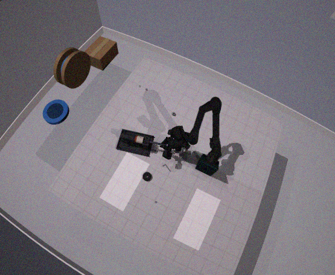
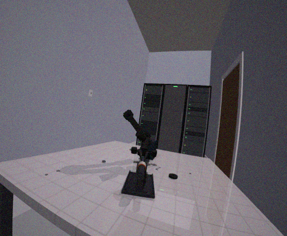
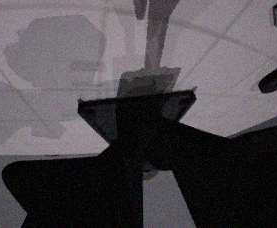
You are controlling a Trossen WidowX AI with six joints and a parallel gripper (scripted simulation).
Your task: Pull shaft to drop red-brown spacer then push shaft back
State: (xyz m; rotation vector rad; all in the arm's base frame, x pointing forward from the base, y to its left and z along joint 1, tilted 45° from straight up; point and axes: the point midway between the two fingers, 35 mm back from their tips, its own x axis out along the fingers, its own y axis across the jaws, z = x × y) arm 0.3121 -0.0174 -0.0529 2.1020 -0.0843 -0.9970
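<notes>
Right now my gripper tip is 60 mm short of the grey shaft, 20 mm to the right of it and 20 mm below it. From my gripper tip the other things lie so: dark fixture plate: 170 mm ahead, 50 mm to the left, 10 mm below; then red-brown spacer: 160 mm ahead, 40 mm to the left, 20 mm above; then bent key: 100 mm behind, 90 mm to the left, 50 mm below.
</notes>
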